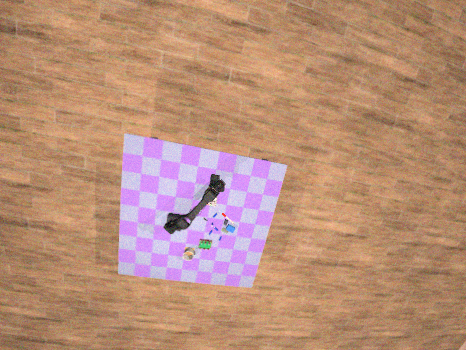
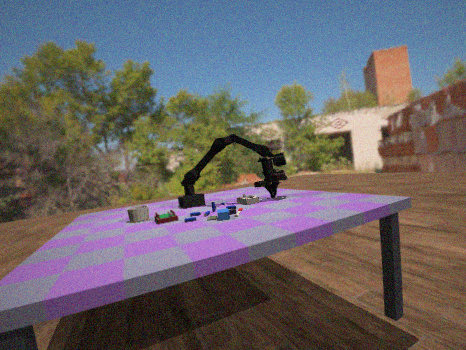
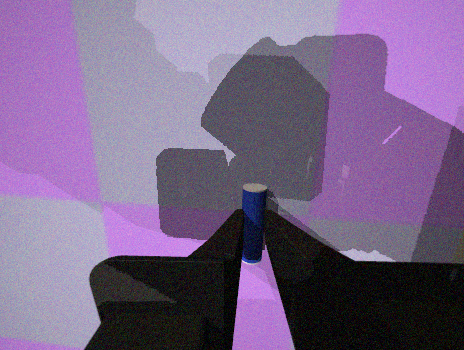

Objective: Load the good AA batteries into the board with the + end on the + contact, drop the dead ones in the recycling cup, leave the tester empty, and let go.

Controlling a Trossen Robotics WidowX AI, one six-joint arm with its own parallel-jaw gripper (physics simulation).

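Seen in the pictures: gripper, fingertip midpoint: (image 1: 214,182) (image 2: 274,196) (image 3: 253,216); arm's base, origin of the base link: (image 1: 172,223) (image 2: 190,195).
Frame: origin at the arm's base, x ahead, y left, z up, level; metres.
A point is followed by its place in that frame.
My gripper (image 2: 273,195) @(x 0.302, y 0.378, z -0.051 m) (image 3: 253,216) @(x 0.302, y 0.378, z -0.051 m) is shut on a blue battery (image 3: 253,225) @(x 0.300, y 0.377, z -0.044 m) with a pale end cap, held low at the table, away from the other objects. The tester (image 1: 213,202) @(x 0.316, y 0.216, z -0.016 m) (image 2: 248,200) @(x 0.337, y 0.190, z -0.038 m), a pale box, stands near the gripper; its slot cannot be made out. The green board (image 1: 205,244) @(x 0.290, y -0.197, z -0.026 m) in a dark red holder (image 2: 166,220) @(x 0.342, y -0.222, z -0.050 m) and the round grey recycling cup (image 1: 189,254) @(x 0.155, y -0.338, z -0.054 m) (image 2: 138,214) @(x 0.197, y -0.316, z -0.025 m) stand near the arm's base. Several blue batteries lie between tester and board, one of them (image 2: 190,219) @(x 0.423, y -0.143, z -0.050 m) toward the front; another (image 2: 214,206) @(x 0.336, y 0.004, z -0.033 m) appears upright. Their + ends are too small to tell.
A blue block (image 1: 230,228) @(x 0.490, y -0.018, z -0.028 m) (image 2: 223,214) @(x 0.523, y -0.041, z -0.037 m) stands beside the loose batteries, with a small red item (image 1: 224,215) @(x 0.425, y 0.088, z -0.055 m) (image 2: 240,209) @(x 0.424, y 0.091, z -0.055 m) near it. All stand on the checkered table (image 1: 135,260) @(x -0.329, y -0.452, z -0.059 m) (image 2: 280,240) @(x 0.850, y -0.033, z -0.068 m). The arm stretches above the table from its base (image 2: 191,201) @(x 0.073, y -0.020, z -0.027 m).
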